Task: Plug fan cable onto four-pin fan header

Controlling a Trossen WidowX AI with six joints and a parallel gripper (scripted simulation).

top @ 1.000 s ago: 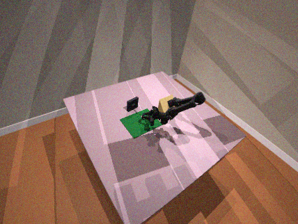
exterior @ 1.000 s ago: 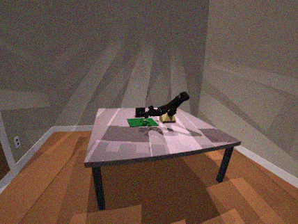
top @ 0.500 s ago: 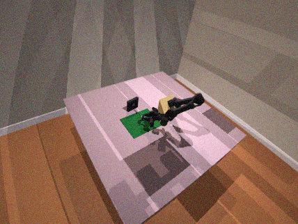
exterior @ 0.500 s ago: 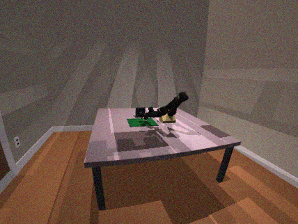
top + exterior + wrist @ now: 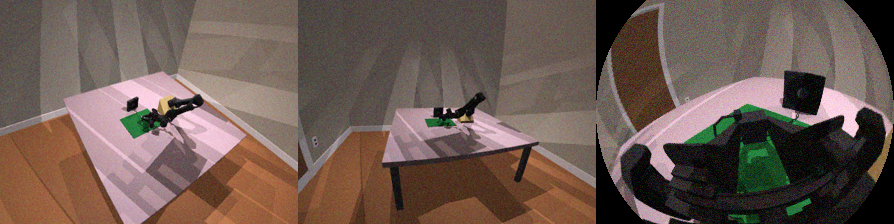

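Right now the green board is 90 mm below my gripper tip, 20 mm to the right of it and 10 mm behind it. The rest, counted from my gripper tip: four-pin header 80 mm below, 50 mm to the right, 50 mm behind; dark plug 10 mm below; black fan 200 mm to the right, 40 mm behind, 20 mm below.
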